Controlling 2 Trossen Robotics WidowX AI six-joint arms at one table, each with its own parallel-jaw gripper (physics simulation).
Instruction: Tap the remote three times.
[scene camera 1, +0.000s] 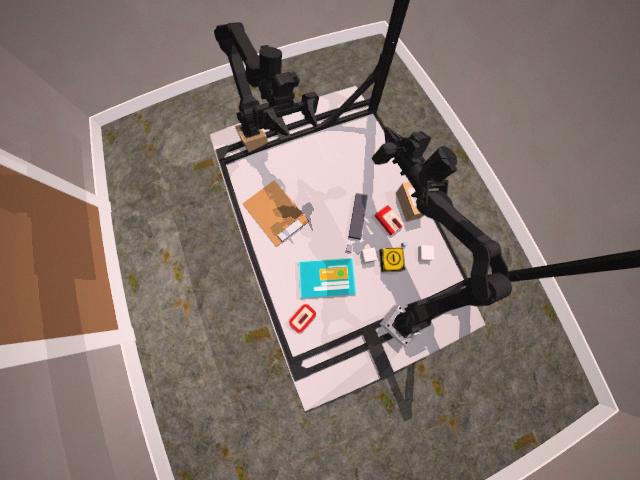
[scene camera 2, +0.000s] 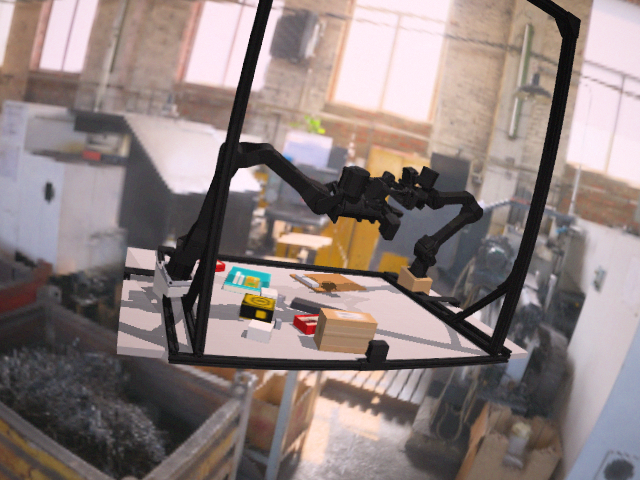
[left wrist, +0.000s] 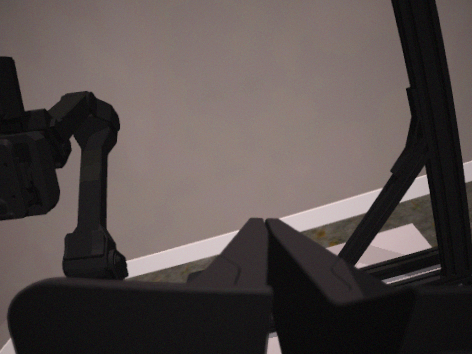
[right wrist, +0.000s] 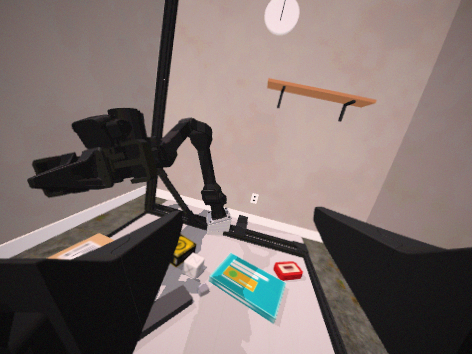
Labels:
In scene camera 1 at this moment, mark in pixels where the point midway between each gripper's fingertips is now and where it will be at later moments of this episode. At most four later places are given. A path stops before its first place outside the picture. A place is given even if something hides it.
My left gripper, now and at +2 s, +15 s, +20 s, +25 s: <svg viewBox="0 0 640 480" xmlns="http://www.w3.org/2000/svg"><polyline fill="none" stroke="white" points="385,127 384,139 370,182 375,169 393,211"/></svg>
My right gripper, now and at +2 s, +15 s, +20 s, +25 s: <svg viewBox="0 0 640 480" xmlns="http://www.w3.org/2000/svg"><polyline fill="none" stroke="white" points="302,130 302,130 302,129 354,159 354,159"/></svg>

